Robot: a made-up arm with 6 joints. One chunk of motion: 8 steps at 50 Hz.
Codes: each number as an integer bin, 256 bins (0 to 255) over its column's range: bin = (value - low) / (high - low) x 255, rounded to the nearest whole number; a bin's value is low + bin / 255 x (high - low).
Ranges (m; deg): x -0.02..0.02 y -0.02..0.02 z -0.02..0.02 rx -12..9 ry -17..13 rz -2..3
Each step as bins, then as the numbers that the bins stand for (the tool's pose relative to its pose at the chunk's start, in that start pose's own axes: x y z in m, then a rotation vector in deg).
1 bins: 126 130 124 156 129 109
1 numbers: -0.0002 0.0004 -0.0005 0.85 -1.82 0.14
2 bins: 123 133 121 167 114 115
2 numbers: -0.0007 0.0009 -0.0010 1.75 -3.59 0.25
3 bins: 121 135 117 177 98 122
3 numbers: -0.0010 0.0012 -0.0016 2.58 -5.47 0.39
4 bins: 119 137 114 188 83 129
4 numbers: -0.0013 0.0015 -0.0021 3.48 -7.24 0.53
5 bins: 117 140 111 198 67 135
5 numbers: -0.0016 0.0020 -0.0026 4.31 -9.12 0.65
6 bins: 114 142 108 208 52 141
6 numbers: -0.0021 0.0023 -0.0031 5.13 -10.88 0.76
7 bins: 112 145 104 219 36 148
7 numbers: -0.0024 0.0027 -0.0037 6.04 -12.76 0.90
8 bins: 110 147 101 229 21 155
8 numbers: -0.0027 0.0031 -0.0042 6.86 -14.53 1.04
